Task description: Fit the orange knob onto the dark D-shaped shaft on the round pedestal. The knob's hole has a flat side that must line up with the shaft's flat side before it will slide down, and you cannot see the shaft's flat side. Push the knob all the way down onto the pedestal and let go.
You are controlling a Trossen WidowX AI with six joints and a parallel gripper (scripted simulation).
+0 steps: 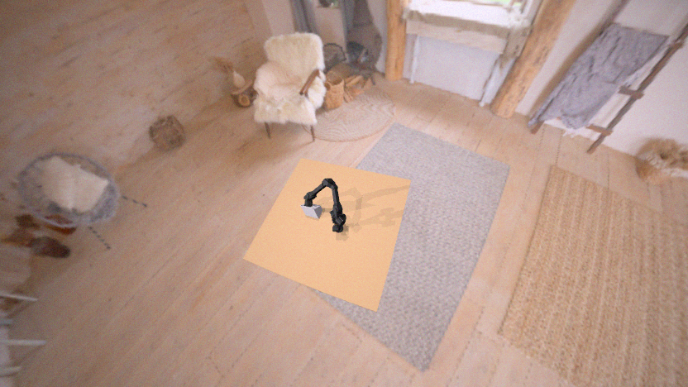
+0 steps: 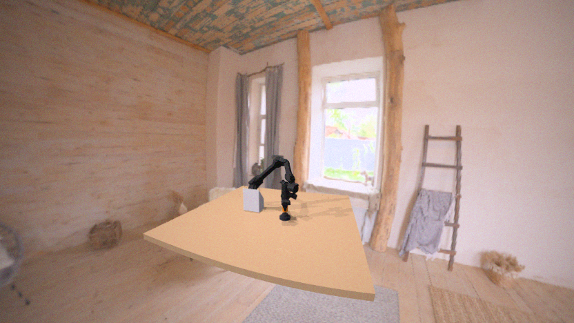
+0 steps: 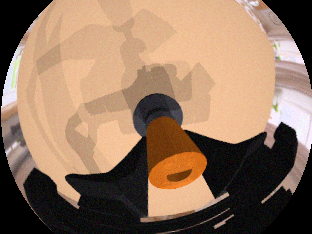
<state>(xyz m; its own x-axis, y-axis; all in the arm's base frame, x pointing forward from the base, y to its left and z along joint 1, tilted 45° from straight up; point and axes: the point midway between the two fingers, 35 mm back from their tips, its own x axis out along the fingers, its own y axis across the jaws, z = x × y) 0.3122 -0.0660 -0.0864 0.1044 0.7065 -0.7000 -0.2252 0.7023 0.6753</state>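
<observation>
The orange knob lies 2 cm above my gripper tip. From my gripper tip the other things lie so: dark round pedestal (4 cm below).
</observation>
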